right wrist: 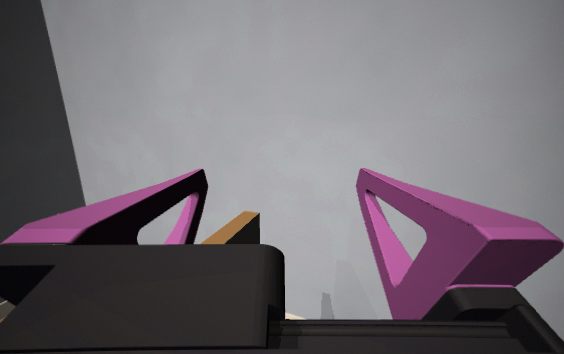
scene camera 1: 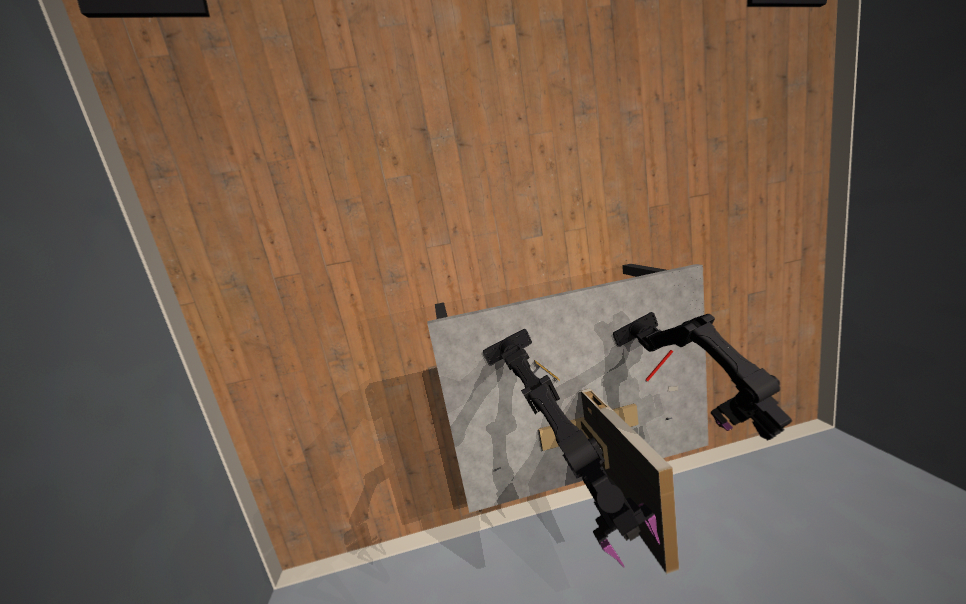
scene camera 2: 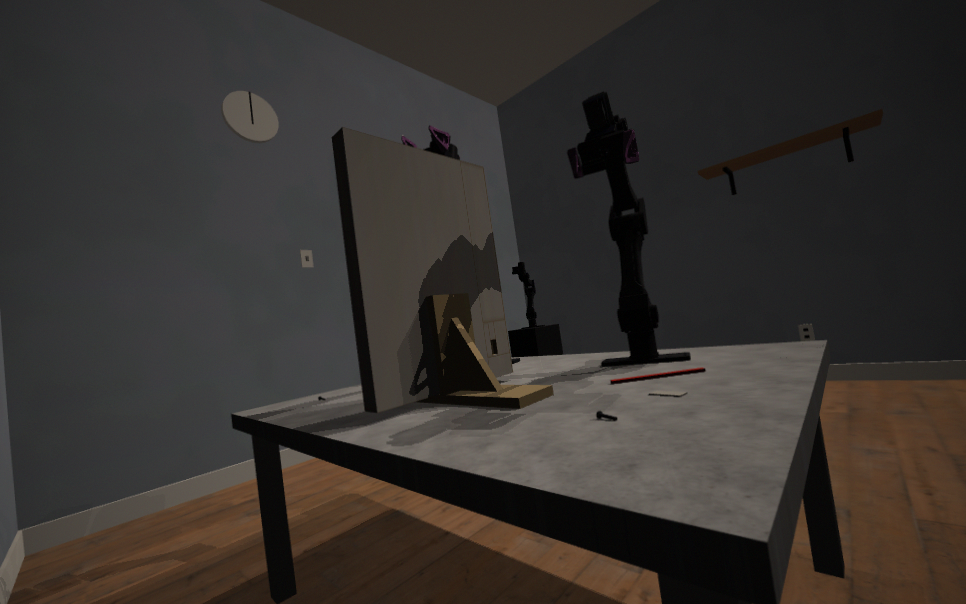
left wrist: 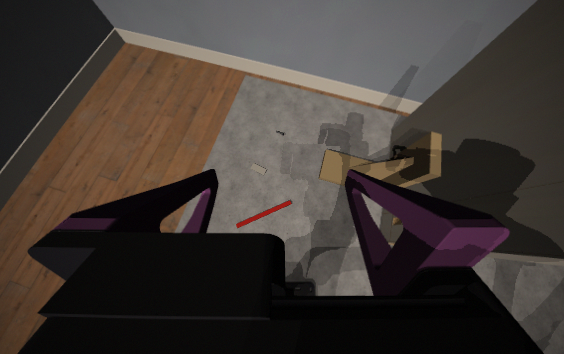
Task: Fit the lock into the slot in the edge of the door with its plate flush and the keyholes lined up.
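Seen in the pictures: left gripper, between the fingertips: [scene camera 1: 730, 417] [scene camera 2: 600, 166] [left wrist: 281, 176]; right gripper, between the fingertips: [right wrist: 281, 177] [scene camera 1: 640, 554] [scene camera 2: 415, 132]; left arm's base, origin of its link: [scene camera 1: 634, 328] [scene camera 2: 645, 361]; right arm's base, origin of its link: [scene camera 1: 507, 346].
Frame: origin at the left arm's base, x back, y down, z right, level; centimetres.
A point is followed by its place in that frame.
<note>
A tall grey door [scene camera 1: 641, 470] {x -19.5, y -45.0, z 35.1 cm} [scene camera 2: 398, 270] {x -42.7, y -27.3, z 37.1 cm} [left wrist: 530, 110] {x -32.6, y -36.0, z 34.3 cm} with tan edges stands upright on the table. Its near edge shows a recess [scene camera 1: 594, 400] {x -15.9, y -8.0, z 31.0 cm} in scene camera 1; details are too small to tell. A thin brass-coloured piece with a grey part, apparently the lock [scene camera 1: 547, 370] {x 3.3, y -1.8, z 42.6 cm}, lies on the table beside the right arm's base. My right gripper [scene camera 1: 640, 554] {x -9.8, y -73.2, z 51.2 cm} [scene camera 2: 423, 137] {x -9.8, y -73.2, z 51.2 cm} [right wrist: 281, 177] {x -9.8, y -73.2, z 51.2 cm} is open and empty, high by the door's far end. My left gripper [scene camera 2: 604, 154] {x -20.6, y -43.0, z 0.2 cm} [left wrist: 281, 176] {x -20.6, y -43.0, z 0.2 cm} is open and empty, high above the table at the picture's right side.
Wooden brackets [scene camera 1: 629, 415] {x -36.1, y -1.8, z 17.7 cm} [scene camera 1: 547, 438] {x -25.9, y -1.8, z 55.5 cm} [scene camera 2: 527, 395] {x -40.4, y -1.6, z 14.9 cm} [left wrist: 335, 167] {x -36.5, y -1.8, z 18.1 cm} flank the door. A red bar [scene camera 1: 658, 366] {x -21.8, y -0.5, z -3.6 cm} [scene camera 2: 657, 375] {x -22.4, y -0.5, z -4.3 cm} [left wrist: 264, 214] {x -21.6, y -0.6, z -4.1 cm}, a pale plate [scene camera 1: 672, 388] {x -35.9, y -0.2, z -6.3 cm} [scene camera 2: 667, 393] {x -36.6, y -0.2, z -6.6 cm} [left wrist: 258, 169] {x -36.0, y -0.2, z -6.6 cm} and a dark screw [scene camera 2: 606, 415] {x -49.7, y -0.6, z 0.2 cm} [left wrist: 280, 133] {x -49.2, y -0.5, z 0.4 cm} lie on the table [scene camera 1: 455, 356] {x 27.3, y 0.0, z 73.6 cm}. A wall stands beyond.
</note>
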